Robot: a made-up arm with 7 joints. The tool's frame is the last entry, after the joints. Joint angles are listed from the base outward.
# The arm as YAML. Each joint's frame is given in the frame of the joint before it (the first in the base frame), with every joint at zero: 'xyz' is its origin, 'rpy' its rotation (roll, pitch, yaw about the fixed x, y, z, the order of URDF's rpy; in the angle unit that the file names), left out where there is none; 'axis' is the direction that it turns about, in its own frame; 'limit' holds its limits. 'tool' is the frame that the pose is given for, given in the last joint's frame.
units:
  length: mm
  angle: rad
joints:
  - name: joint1
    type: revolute
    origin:
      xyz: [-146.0, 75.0, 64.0]
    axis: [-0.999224, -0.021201, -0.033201]
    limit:
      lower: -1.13
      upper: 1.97
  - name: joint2
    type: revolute
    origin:
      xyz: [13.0, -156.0, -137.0]
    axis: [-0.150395, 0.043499, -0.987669]
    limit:
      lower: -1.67
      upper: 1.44
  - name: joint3
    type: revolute
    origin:
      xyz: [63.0, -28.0, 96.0]
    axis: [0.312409, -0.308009, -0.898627]
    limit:
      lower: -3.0
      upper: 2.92
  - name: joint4
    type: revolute
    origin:
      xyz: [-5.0, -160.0, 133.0]
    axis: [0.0, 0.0, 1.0]
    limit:
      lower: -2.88
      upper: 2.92
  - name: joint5
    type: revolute
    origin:
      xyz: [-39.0, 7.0, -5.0]
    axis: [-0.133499, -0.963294, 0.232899]
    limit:
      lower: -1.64
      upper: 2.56
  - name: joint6
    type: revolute
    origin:
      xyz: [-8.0, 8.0, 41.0]
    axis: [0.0, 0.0, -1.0]
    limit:
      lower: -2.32
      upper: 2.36
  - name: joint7
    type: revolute
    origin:
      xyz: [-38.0, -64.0, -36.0]
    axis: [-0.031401, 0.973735, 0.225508]
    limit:
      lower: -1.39
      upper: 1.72
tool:
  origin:
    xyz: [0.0, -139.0, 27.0]
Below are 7 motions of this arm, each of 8 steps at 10 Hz.
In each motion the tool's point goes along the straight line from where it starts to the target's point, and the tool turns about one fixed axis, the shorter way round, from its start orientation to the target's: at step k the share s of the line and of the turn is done. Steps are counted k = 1, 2, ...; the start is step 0. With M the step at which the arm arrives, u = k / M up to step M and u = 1 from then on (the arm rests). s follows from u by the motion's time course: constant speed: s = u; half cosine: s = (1 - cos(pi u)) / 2; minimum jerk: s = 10 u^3 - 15 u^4 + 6 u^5.
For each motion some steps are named. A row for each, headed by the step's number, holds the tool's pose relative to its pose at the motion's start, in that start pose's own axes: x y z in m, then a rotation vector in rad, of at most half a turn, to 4 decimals.
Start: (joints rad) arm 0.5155 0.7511 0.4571 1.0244 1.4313 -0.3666 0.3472
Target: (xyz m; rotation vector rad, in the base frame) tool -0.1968 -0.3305 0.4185 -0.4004 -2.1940 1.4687
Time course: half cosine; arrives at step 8
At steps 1, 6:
1: -0.0033 -0.0007 -0.0077 -0.0014 -0.0549 -0.0098
6: -0.0733 -0.0148 -0.1717 -0.0304 -1.2320 -0.2191

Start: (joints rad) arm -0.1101 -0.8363 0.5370 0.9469 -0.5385 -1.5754 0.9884
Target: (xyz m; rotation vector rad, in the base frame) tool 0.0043 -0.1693 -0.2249 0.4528 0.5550 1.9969
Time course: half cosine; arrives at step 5
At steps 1, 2, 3, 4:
1: 0.0173 0.0036 -0.0191 0.0703 -0.1043 -0.0675
2: 0.0626 0.0131 -0.0692 0.2544 -0.3773 -0.2442
3: 0.1185 0.0248 -0.1310 0.4820 -0.7148 -0.4626
4: 0.1638 0.0343 -0.1811 0.6661 -0.9879 -0.6393

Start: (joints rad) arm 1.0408 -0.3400 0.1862 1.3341 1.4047 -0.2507 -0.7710
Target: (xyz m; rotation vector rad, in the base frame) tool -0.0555 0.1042 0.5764 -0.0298 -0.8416 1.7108
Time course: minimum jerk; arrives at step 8
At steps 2, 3, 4, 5, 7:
2: 0.0211 0.0089 -0.0133 -0.0554 0.0766 0.0056
3: 0.0561 0.0236 -0.0353 -0.1474 0.2037 0.0148
4: 0.1019 0.0429 -0.0642 -0.2677 0.3701 0.0268
5: 0.1477 0.0622 -0.0930 -0.3881 0.5365 0.0389
7: 0.2005 0.0844 -0.1263 -0.5268 0.7283 0.0528

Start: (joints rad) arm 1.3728 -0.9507 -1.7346 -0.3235 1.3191 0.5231 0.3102
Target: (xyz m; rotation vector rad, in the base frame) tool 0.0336 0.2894 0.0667 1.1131 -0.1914 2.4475
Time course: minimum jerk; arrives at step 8
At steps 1, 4, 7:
1: 0.0016 0.0016 0.0011 -0.0076 -0.0204 0.0137
4: 0.0506 0.0494 0.0337 -0.2364 -0.6352 0.4264
7: 0.0995 0.0973 0.0662 -0.4653 -1.2501 0.8391

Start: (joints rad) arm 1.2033 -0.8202 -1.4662 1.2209 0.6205 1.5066 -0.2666
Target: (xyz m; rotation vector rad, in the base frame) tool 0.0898 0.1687 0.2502 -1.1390 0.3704 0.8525
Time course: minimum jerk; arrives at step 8
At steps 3, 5, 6, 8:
3: -0.0247 0.0594 -0.0014 -0.1201 -0.0872 -0.2378
5: -0.0649 0.1565 -0.0036 -0.3164 -0.2296 -0.6262
6: -0.0803 0.1936 -0.0044 -0.3913 -0.2839 -0.7746
8: -0.0896 0.2159 -0.0049 -0.4365 -0.3167 -0.8640

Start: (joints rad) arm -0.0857 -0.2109 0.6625 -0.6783 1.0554 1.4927 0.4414
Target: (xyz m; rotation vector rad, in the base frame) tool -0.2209 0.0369 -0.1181 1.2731 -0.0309 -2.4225
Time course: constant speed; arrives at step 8
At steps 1, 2, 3, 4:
1: -0.0137 -0.0114 -0.0014 -0.0407 0.0339 -0.0892
2: -0.0273 -0.0228 -0.0028 -0.0813 0.0679 -0.1784
3: -0.0410 -0.0342 -0.0042 -0.1220 0.1018 -0.2675
4: -0.0546 -0.0456 -0.0057 -0.1627 0.1357 -0.3567

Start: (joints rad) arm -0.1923 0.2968 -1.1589 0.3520 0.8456 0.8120 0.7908
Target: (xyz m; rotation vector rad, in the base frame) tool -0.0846 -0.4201 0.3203 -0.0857 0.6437 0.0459
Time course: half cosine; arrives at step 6
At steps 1, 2, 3, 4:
1: -0.0163 0.0136 0.0077 0.0004 0.0112 -0.0516
2: -0.0608 0.0506 0.0288 0.0014 0.0418 -0.1926
3: -0.1215 0.1012 0.0577 0.0029 0.0836 -0.3852
4: -0.1823 0.1518 0.0865 0.0043 0.1254 -0.5778

